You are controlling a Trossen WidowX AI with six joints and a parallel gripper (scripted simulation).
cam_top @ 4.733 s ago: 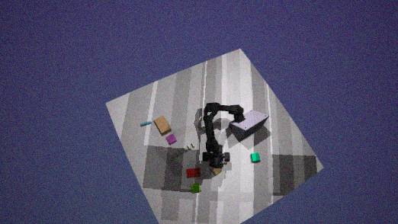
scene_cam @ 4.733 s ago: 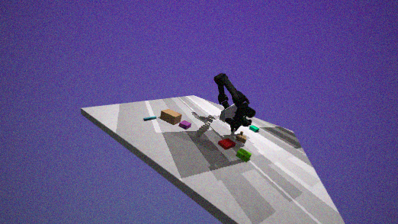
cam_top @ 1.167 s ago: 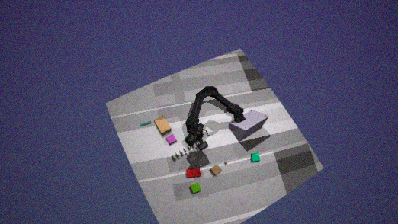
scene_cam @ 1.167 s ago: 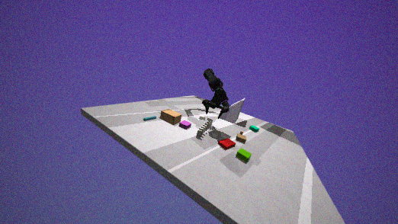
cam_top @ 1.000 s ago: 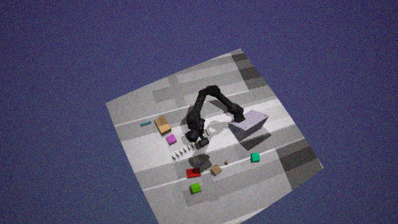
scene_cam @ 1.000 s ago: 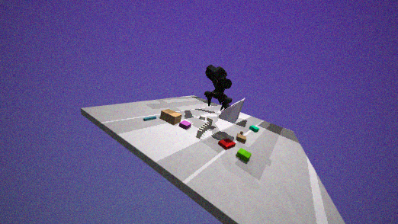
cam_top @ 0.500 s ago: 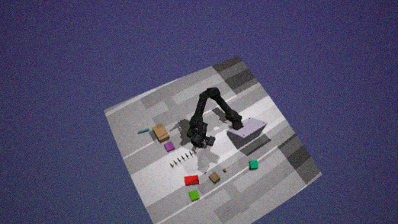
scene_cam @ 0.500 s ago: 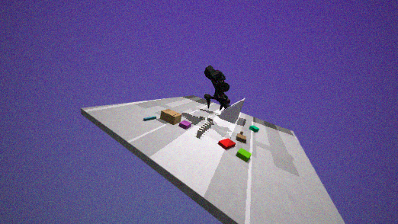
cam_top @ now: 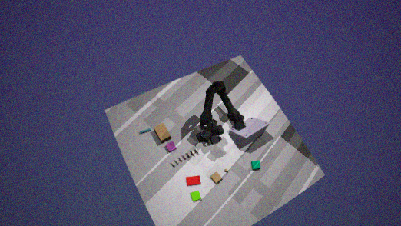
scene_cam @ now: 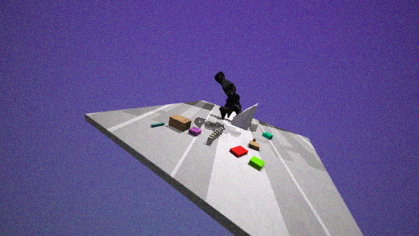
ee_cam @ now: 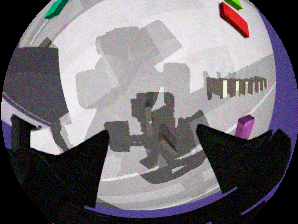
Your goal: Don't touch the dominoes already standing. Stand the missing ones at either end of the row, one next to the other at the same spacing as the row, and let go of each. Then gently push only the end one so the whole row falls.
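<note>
Now: the brown box 260 mm ahead of my gripper tip, 220 mm to the right of it and 60 mm below it. Also, from my gripper tip: tiny cube 10 mm ahead, 250 mm to the left, 70 mm below; then purple block 260 mm ahead, 100 mm to the right, 70 mm below; then tan block 100 mm ahead, 260 mm to the left, 70 mm below.
</note>
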